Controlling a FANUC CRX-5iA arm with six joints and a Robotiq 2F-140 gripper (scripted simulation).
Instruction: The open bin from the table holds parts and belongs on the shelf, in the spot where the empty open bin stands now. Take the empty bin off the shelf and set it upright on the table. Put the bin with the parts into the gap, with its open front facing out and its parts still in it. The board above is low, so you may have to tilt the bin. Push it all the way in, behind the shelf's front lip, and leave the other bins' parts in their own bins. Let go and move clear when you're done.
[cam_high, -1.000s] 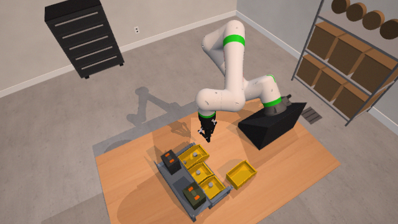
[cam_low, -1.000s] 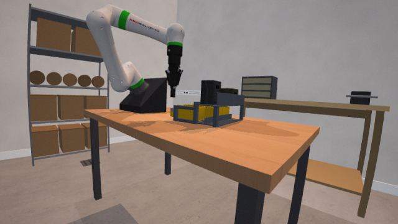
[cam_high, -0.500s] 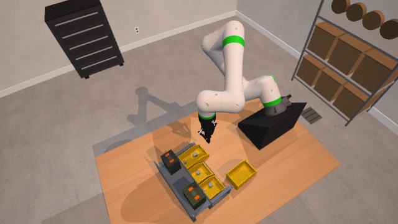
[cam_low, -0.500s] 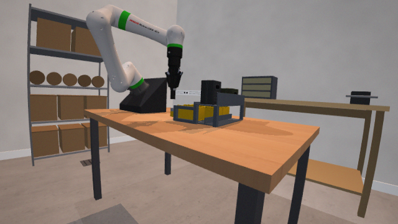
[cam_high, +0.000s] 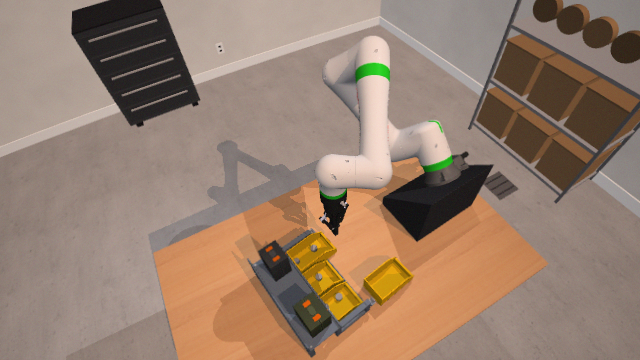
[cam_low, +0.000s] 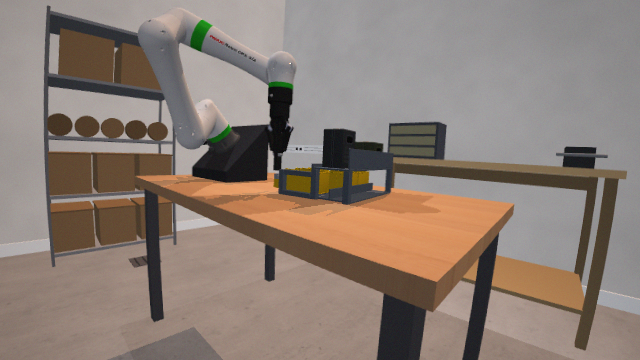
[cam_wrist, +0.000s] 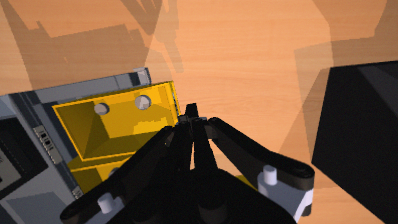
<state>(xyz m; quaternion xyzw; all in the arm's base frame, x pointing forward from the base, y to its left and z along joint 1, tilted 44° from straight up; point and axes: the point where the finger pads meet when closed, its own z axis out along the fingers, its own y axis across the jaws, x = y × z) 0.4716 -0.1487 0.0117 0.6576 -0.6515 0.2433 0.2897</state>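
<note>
The grey round part lies 100 mm ahead of my hand, 20 mm to the right of it and 80 mm below it. From my hand the other things lie so: grey shelf: 200 mm ahead, 120 mm to the left, 40 mm below.
</note>
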